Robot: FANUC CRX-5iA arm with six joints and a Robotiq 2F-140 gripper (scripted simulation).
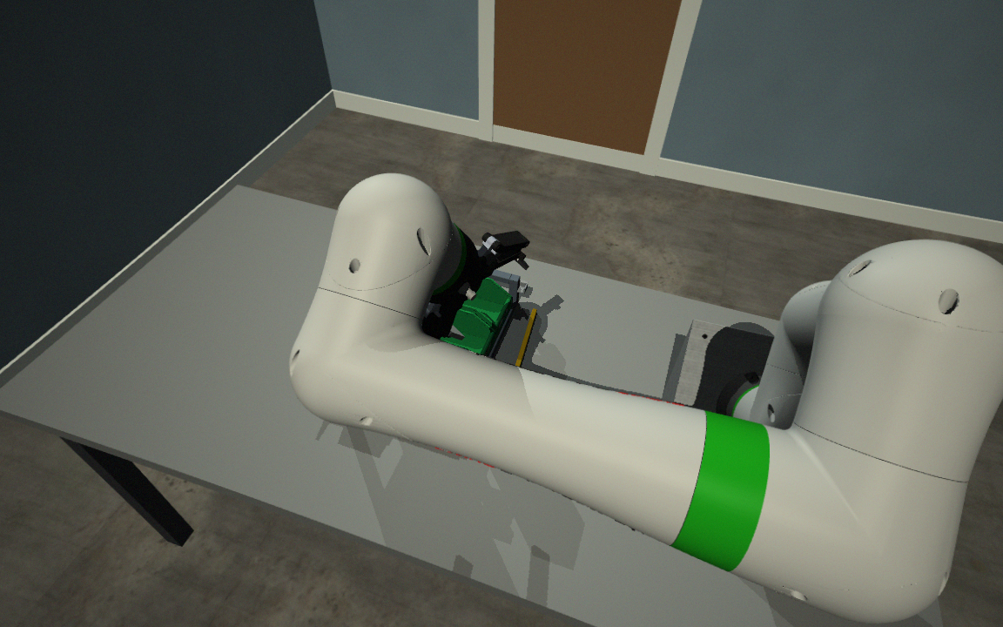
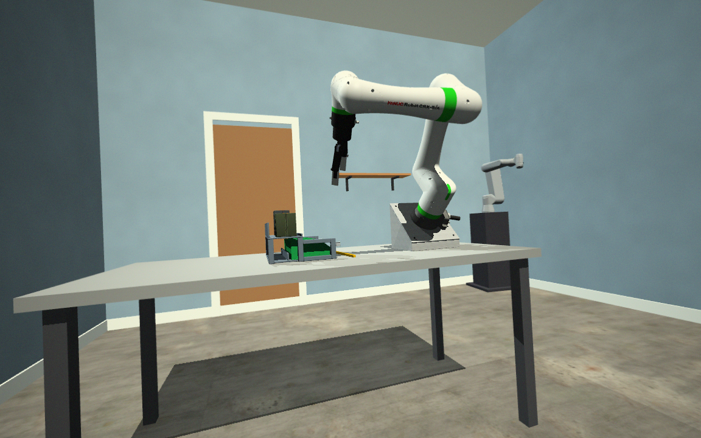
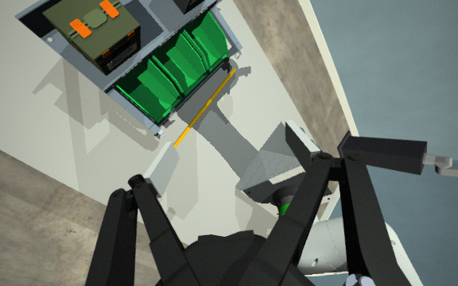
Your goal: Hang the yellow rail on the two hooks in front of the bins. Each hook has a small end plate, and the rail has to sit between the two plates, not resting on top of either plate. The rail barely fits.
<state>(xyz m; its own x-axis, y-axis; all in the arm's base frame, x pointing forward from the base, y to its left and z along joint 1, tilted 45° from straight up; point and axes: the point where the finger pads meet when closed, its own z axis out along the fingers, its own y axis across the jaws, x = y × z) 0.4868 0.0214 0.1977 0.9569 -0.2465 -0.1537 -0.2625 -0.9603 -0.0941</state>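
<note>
My gripper is now 350 mm above the yellow rail and 130 mm to the left of it. The rest, counted from my hand: olive toolbox: 240 mm ahead, 200 mm below.
</note>
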